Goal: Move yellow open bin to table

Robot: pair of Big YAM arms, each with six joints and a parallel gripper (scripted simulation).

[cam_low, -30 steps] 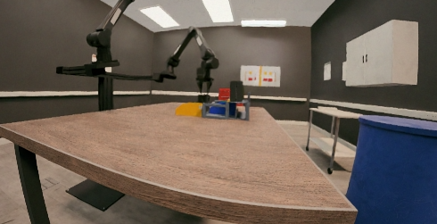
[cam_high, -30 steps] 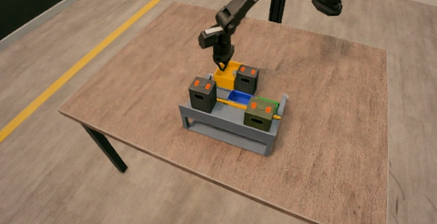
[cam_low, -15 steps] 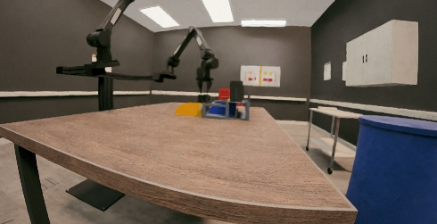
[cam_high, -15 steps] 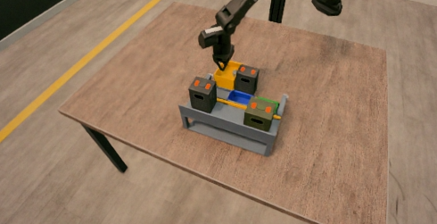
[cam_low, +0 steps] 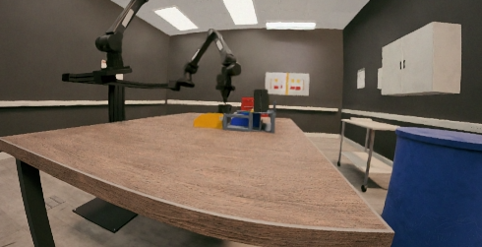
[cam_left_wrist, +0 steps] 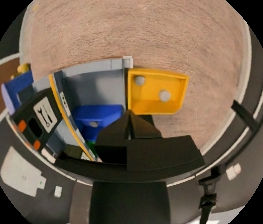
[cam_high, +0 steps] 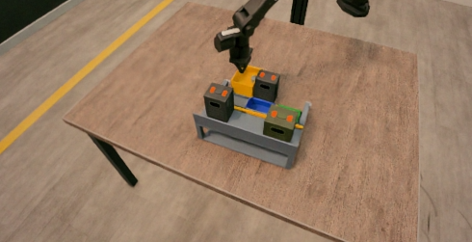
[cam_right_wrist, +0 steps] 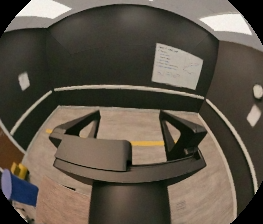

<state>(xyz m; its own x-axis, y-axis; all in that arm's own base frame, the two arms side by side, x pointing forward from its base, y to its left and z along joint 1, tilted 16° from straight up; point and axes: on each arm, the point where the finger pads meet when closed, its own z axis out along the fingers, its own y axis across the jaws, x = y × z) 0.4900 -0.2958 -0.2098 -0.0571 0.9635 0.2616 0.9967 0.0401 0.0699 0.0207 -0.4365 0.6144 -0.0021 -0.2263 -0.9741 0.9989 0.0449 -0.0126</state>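
The dark lidded bin is 40 mm behind my left hand, 100 mm to the left of it and 80 mm below it. The rest, counted from my left hand: grey shelf: 130 mm ahead, 120 mm to the left, 80 mm below; then yellow open bin: 80 mm behind, 10 mm to the right, 110 mm below.
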